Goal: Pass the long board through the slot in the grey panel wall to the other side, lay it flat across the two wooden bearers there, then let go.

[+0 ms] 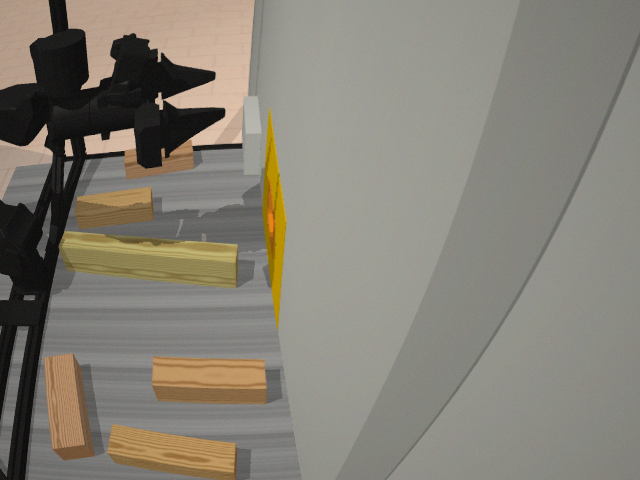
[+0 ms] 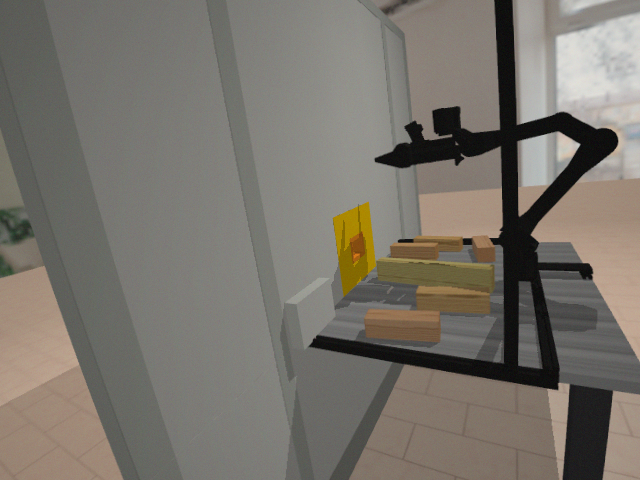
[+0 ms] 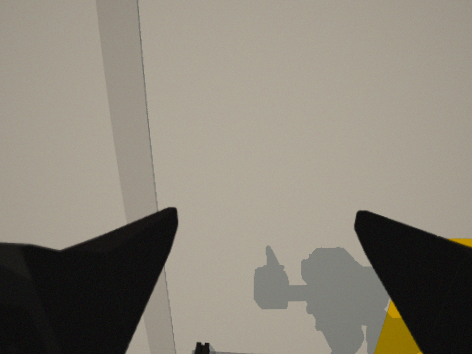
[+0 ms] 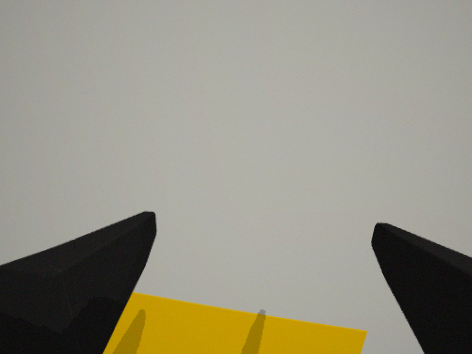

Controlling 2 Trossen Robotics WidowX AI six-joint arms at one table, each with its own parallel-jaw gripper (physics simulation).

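Places are measured from the left arm's base along level axes (x up, y right, z ahead), in millimetres.
Where they show: left gripper, fingertip midpoint: point(image 3: 265, 217); right gripper, fingertip midpoint: point(image 1: 220, 92) point(image 2: 378, 159) point(image 4: 264, 228); right arm's base, origin of the base link: point(image 1: 30, 280) point(image 2: 523, 276).
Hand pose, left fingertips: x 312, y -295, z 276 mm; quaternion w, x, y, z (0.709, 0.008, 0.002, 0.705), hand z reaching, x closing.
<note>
After its pixels a point has its place.
The long yellowish board point(image 1: 149, 260) {x 30, y 11, z 679 mm} point(image 2: 435, 273) {x 20, y 53, z 710 mm} lies flat on the table, one end towards the grey panel wall point(image 1: 387, 155) {x 493, y -345, z 483 mm} point(image 2: 310, 129) {x 428, y 210, z 483 mm} point(image 3: 275, 100) {x 371, y -275, z 432 mm} point(image 4: 250, 100) {x 379, y 10, z 482 mm}. An orange-edged slot point(image 1: 270, 217) point(image 2: 357, 248) {x 73, y -2, z 466 mm} opens in the wall's yellow plate point(image 1: 280, 248) {x 137, y -72, z 483 mm} point(image 2: 348, 273) {x 34, y 116, z 484 mm} point(image 3: 392, 337) {x 28, y -73, z 432 mm} point(image 4: 200, 325) {x 181, y 46, z 483 mm}. My right gripper point(image 1: 219, 93) {x 335, y -8, z 561 mm} point(image 2: 376, 160) {x 335, y -8, z 561 mm} point(image 4: 264, 228) {x 335, y -8, z 561 mm} is open and empty, high above the table, facing the wall. My left gripper point(image 3: 265, 217) {x 312, y -295, z 276 mm} is open and empty, facing the wall with a yellow area at lower right. The two wooden bearers beyond the wall cannot be made out.
Shorter wooden blocks point(image 1: 209, 379) point(image 2: 402, 325) lie on both sides of the long board on the grey table point(image 1: 155, 322) {x -19, y -73, z 673 mm}. A pale upright block point(image 1: 251, 149) {x 43, y 270, z 500 mm} point(image 2: 312, 310) {x 42, y 363, z 513 mm} stands against the wall. A black frame post point(image 2: 506, 77) {x 421, y 374, z 887 mm} rises near the right arm.
</note>
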